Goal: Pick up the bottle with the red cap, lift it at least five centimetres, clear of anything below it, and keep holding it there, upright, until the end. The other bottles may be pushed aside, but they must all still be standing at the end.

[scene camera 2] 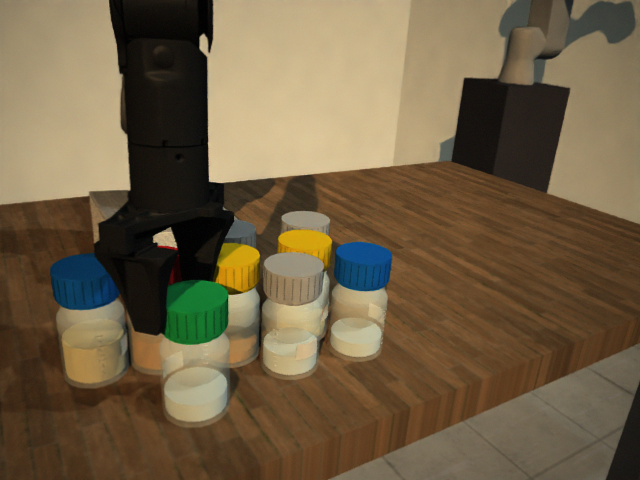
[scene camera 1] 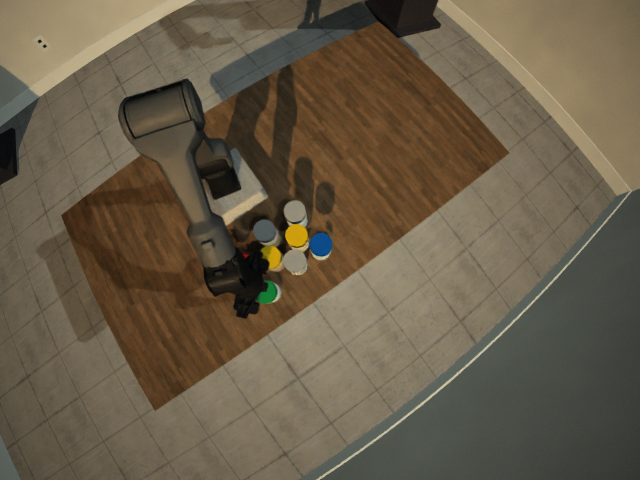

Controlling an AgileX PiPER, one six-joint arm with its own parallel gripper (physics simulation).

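The bottle with the red cap stands upright on the wooden table, largely hidden by the gripper; a bit of its red cap shows between the fingers in the scene camera 2 view. My gripper points down and is open. In the scene camera 2 view one finger is in front of the red-capped bottle, beside the green cap, and the other is behind it to the right. The green-capped bottle stands upright close to the front finger.
A blue-capped bottle stands left of the red-capped one. A yellow-capped bottle stands close on its right. Further right stand grey-capped, another yellow-capped and another blue-capped bottle, all upright. A pale block lies behind.
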